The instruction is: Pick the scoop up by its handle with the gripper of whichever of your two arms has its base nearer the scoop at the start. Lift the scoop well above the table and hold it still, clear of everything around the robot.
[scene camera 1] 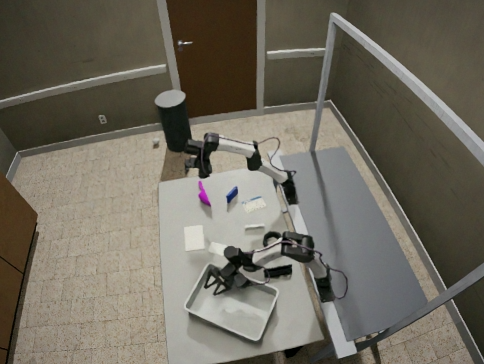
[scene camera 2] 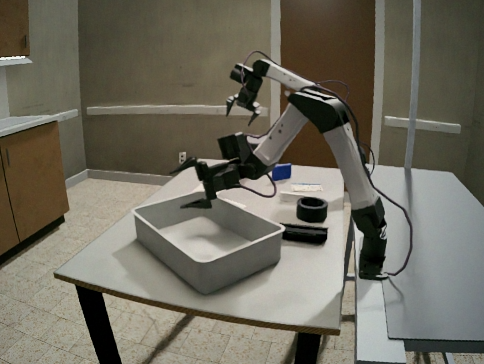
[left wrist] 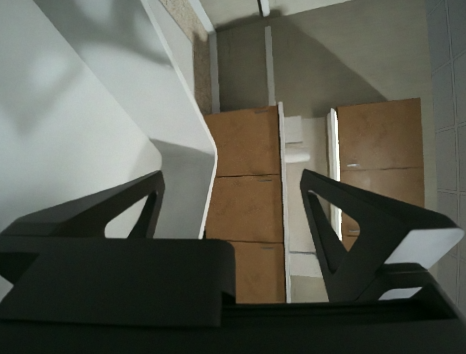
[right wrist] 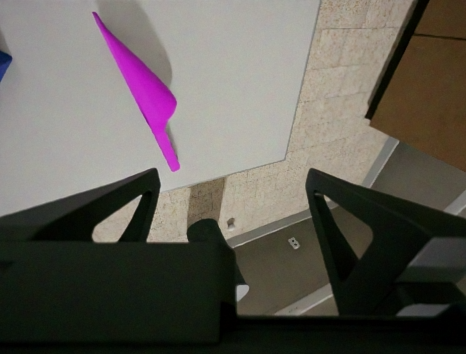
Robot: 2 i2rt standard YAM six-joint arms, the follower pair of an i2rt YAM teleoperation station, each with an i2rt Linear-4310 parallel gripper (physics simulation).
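Pixels of known places: left gripper, fingertip midpoint: (scene camera 1: 209,291) (scene camera 2: 174,190) (left wrist: 232,177); right gripper, fingertip midpoint: (scene camera 1: 194,175) (scene camera 2: 237,121) (right wrist: 232,176); left arm's base at its link origin: (scene camera 1: 322,282) (scene camera 2: 372,258); right arm's base at its link origin: (scene camera 1: 289,191).
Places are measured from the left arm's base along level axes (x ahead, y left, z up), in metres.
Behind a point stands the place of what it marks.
The magenta scoop (scene camera 1: 204,196) @[x 0.519, y -0.595, z 0.038 m] (right wrist: 147,95) @[x 0.519, y -0.607, z 0.038 m] lies on the table near its far end. Its narrow handle (scene camera 1: 201,185) @[x 0.534, y -0.707, z 0.006 m] (right wrist: 169,154) @[x 0.536, y -0.712, z 0.006 m] points to the far table edge. The scoop does not show in scene camera 2. My right gripper (scene camera 1: 188,166) (scene camera 2: 240,119) @[x 0.551, y -0.606, z 0.210 m] (right wrist: 232,176) @[x 0.551, y -0.606, z 0.210 m] is open and empty, raised above the table's far end, beyond the handle in scene camera 1. In the right wrist view the handle's end is close to the left fingertip in the picture, lower down and apart from it. My left gripper (scene camera 1: 210,289) @[x 0.532, y -0.001, z 0.125 m] (scene camera 2: 177,189) @[x 0.532, y -0.001, z 0.125 m] (left wrist: 232,177) @[x 0.532, y -0.001, z 0.125 m] is open and empty over the grey tray.
The grey tray (scene camera 1: 223,330) @[x 0.494, y 0.144, z 0.006 m] (scene camera 2: 240,268) @[x 0.306, y 0.139, z 0.012 m] stands at the near end. A blue block (scene camera 1: 232,194) @[x 0.360, y -0.597, z 0.022 m] (scene camera 2: 281,172) @[x 0.360, y -0.596, z 0.012 m] and a printed card (scene camera 1: 254,204) @[x 0.243, y -0.535, z -0.019 m] lie near the scoop. A white sheet (scene camera 1: 194,238) @[x 0.597, y -0.362, z -0.015 m], a black ring (scene camera 2: 312,217) @[x 0.186, y -0.219, z -0.002 m] and a black holder (scene camera 2: 305,235) @[x 0.189, y -0.081, z 0.004 m] are on the table. A dark bin (scene camera 1: 175,122) stands beyond it.
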